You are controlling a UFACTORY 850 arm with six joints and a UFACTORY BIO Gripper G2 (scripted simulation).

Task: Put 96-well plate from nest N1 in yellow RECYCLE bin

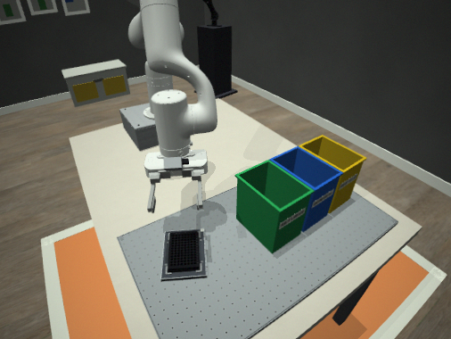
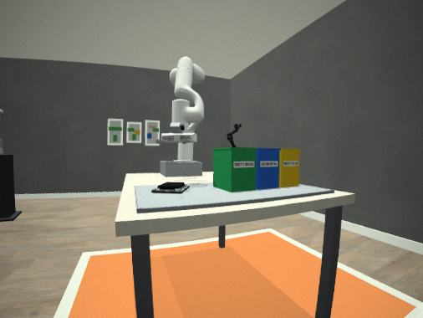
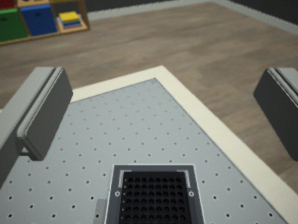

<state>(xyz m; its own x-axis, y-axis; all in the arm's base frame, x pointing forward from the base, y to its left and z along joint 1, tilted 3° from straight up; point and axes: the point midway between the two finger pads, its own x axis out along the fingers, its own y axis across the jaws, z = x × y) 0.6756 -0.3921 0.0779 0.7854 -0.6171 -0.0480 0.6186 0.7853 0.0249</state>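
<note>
My gripper is now 19 cm above the black 96-well plate. The rest, counted from my hand: plate nest N1: 20 cm below; then blue bin: 12 cm ahead, 38 cm to the left, 12 cm below; then green bin: 10 cm ahead, 25 cm to the left, 12 cm below.
</note>
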